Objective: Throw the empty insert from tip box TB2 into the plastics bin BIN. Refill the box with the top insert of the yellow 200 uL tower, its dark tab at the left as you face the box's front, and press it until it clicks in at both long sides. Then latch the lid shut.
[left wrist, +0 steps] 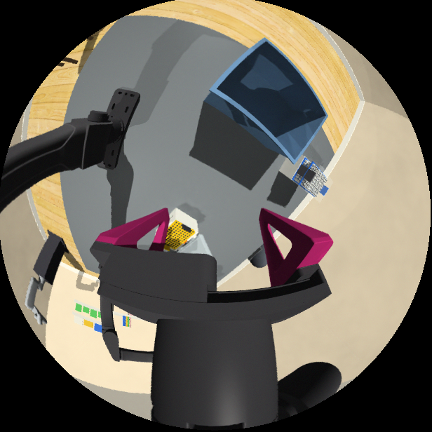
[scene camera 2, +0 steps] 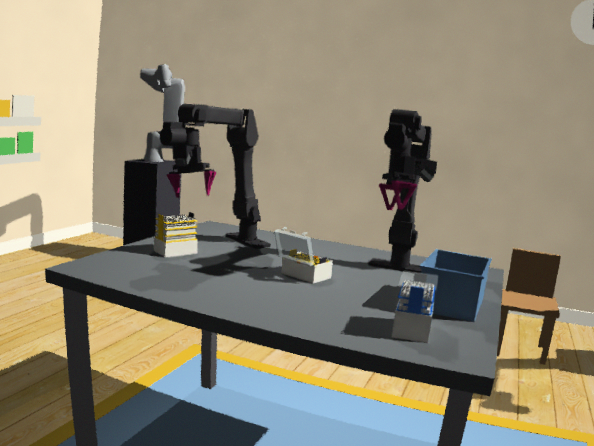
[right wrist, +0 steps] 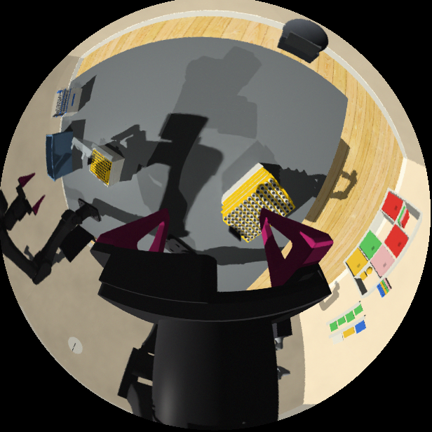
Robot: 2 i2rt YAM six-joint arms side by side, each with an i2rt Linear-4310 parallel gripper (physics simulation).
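Seen in the pictures: left gripper, fingertip midpoint: [scene camera 2: 394,209]; right gripper, fingertip midpoint: [scene camera 2: 192,196]; left arm's base, link origin: [scene camera 2: 399,267]; right arm's base, link origin: [scene camera 2: 247,241].
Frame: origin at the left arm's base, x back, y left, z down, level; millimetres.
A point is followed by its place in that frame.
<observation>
The tip box [scene camera 2: 306,270] {x -313, y -206, z -31 mm} [left wrist: 186,216] [right wrist: 116,167] stands mid-table with its clear lid [scene camera 2: 295,245] {x -343, y -233, z -106 mm} [left wrist: 200,245] raised. A yellow perforated insert [left wrist: 179,235] [right wrist: 101,166] sits in it. The yellow tower [scene camera 2: 176,237] {x -328, y -644, z -59 mm} [right wrist: 257,205], stacked inserts with a dark tab on top, stands at the left of the table in scene camera 2. The blue bin [scene camera 2: 452,287] {x -382, y 212, z -78 mm} [left wrist: 270,87] [right wrist: 60,155] stands at the table's right. My right gripper [scene camera 2: 192,184] [right wrist: 214,212] is open and empty, above the yellow tower. My left gripper [scene camera 2: 397,197] [left wrist: 213,212] is open and empty, high above the table.
A blue tip tower [scene camera 2: 416,312] {x -581, y 157, z -67 mm} [left wrist: 309,176] [right wrist: 66,101] on a white base stands in front of the bin, at the table's right front. A grey arm [scene camera 2: 172,95] on a dark pedestal [scene camera 2: 140,200] stands behind the table at the left. A chair [scene camera 2: 532,280] stands at the far right.
</observation>
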